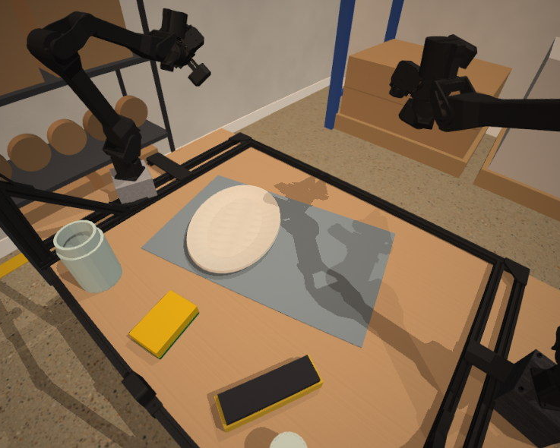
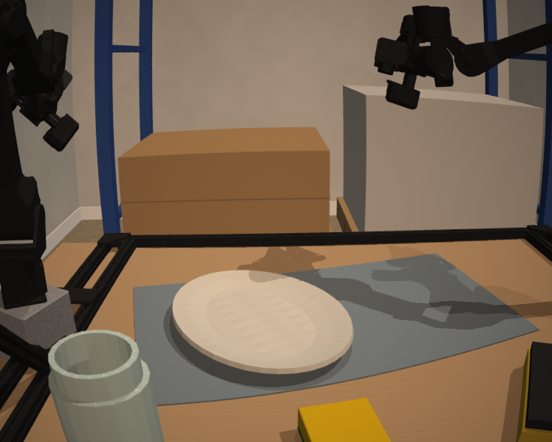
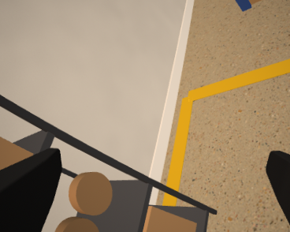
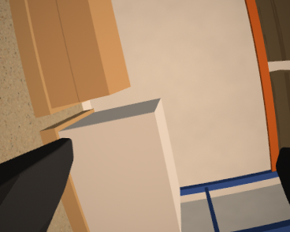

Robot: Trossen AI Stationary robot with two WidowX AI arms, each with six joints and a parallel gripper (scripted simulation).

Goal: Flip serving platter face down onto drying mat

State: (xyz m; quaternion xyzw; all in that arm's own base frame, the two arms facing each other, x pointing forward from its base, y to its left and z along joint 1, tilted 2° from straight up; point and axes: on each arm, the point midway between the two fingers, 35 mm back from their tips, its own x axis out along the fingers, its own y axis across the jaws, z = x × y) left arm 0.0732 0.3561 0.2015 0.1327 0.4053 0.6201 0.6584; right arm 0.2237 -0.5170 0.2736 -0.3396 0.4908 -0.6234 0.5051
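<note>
The cream oval serving platter is 41 cm to the right of my left hand, 29 cm behind it and 28 cm below it. The rest, counted from my left hand: pale green jar 59 cm behind, 24 cm to the right, 23 cm below; then grey drying mat 51 cm to the right, 30 cm below, 27 cm behind; then yellow sponge 59 cm behind, 47 cm to the right, 28 cm below.
</note>
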